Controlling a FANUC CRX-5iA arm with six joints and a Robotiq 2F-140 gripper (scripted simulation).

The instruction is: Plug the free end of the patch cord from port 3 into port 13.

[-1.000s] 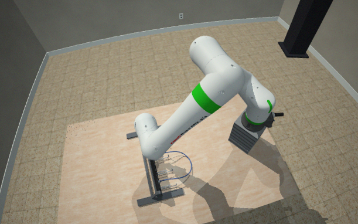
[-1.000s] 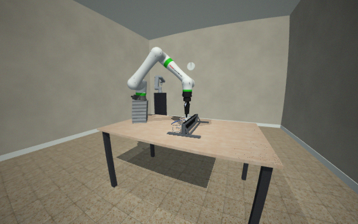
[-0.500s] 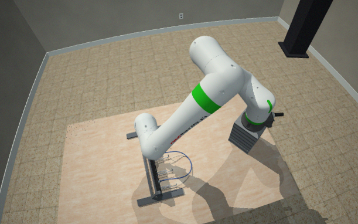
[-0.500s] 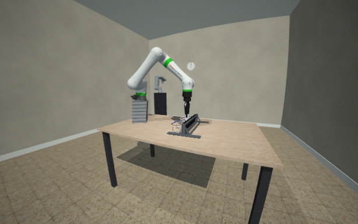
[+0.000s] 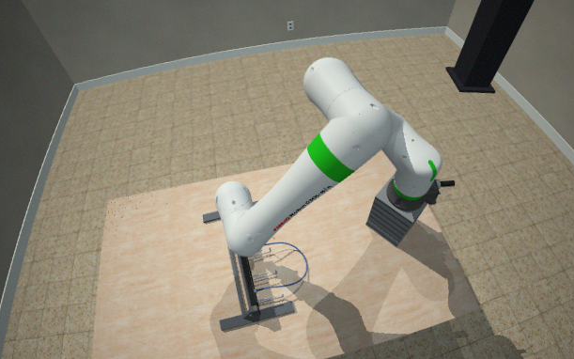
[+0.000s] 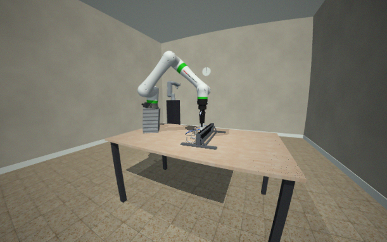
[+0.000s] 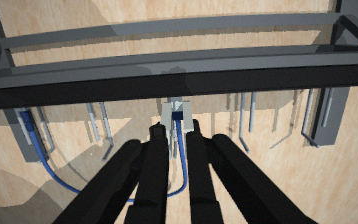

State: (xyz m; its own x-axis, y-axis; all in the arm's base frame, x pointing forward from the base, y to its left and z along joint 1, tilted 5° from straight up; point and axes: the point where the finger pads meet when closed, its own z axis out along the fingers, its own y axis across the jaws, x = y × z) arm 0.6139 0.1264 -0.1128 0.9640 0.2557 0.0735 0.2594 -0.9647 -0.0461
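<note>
My hand is 3 cm above the free-end plug and 1 cm short of it.
</note>
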